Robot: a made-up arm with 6 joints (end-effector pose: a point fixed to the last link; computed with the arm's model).
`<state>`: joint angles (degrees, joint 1 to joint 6).
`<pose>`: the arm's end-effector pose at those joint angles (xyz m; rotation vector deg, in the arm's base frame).
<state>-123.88 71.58 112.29 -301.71 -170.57 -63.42</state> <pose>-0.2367 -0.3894 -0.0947 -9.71 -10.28 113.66</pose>
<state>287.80 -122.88 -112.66 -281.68 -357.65 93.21</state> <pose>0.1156 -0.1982 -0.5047 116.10 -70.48 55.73</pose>
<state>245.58 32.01 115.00 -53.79 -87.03 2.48</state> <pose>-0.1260 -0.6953 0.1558 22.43 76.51 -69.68</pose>
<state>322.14 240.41 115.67 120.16 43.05 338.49</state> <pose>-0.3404 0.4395 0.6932 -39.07 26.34 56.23</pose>
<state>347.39 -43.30 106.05 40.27 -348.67 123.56</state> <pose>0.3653 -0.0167 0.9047 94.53 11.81 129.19</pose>
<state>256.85 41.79 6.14 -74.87 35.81 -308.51</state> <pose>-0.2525 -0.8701 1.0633 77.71 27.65 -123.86</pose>
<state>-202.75 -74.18 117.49 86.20 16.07 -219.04</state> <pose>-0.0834 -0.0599 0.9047 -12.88 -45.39 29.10</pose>
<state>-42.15 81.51 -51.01 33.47 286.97 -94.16</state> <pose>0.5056 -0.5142 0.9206 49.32 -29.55 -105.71</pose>
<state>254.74 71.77 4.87 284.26 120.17 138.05</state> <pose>-0.3530 -0.9448 0.4548 95.13 -105.30 -101.10</pose>
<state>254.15 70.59 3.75 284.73 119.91 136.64</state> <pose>-0.3610 -0.9349 0.4847 95.55 -106.09 -98.97</pose>
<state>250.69 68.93 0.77 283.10 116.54 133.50</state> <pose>-0.4189 -0.9013 0.5462 92.42 -106.12 -97.27</pose>
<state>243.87 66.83 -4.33 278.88 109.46 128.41</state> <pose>-0.5233 -0.8239 0.6442 84.28 -104.62 -98.51</pose>
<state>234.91 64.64 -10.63 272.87 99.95 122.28</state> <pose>-0.6308 -0.6971 0.7623 72.24 -101.42 -105.22</pose>
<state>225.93 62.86 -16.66 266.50 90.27 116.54</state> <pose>-0.6984 -0.5523 0.8702 59.55 -97.34 -116.33</pose>
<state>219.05 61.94 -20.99 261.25 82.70 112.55</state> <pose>-0.7249 -0.4402 0.9411 49.79 -93.56 -127.43</pose>
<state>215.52 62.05 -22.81 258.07 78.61 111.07</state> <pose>-0.7373 -0.3894 0.9661 45.04 -90.93 -134.38</pose>
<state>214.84 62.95 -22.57 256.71 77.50 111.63</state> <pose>-0.7519 -0.3894 0.9560 44.51 -89.46 -136.83</pose>
